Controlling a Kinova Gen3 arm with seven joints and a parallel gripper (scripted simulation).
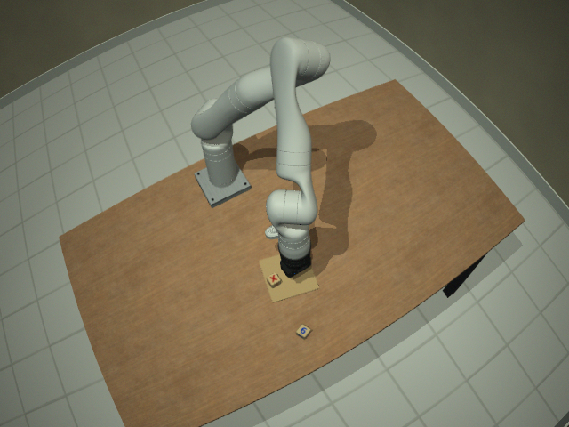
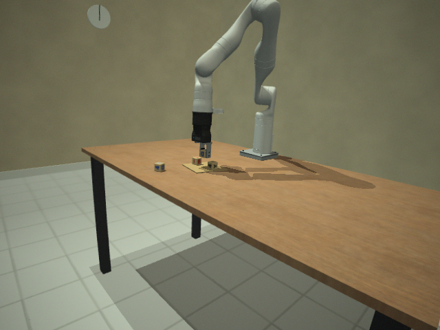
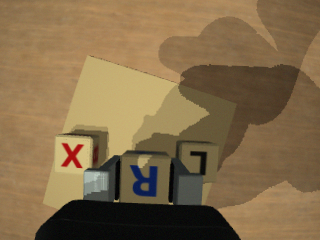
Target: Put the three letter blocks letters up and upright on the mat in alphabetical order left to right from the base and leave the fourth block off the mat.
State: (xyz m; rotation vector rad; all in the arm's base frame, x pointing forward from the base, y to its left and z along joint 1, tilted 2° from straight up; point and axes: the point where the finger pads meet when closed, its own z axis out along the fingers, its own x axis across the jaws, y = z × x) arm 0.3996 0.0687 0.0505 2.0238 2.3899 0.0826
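The mat lies 1 cm to the right of my hand and 6 cm below it. Round my hand: block: 18 cm ahead, 4 cm to the right, 5 cm below.
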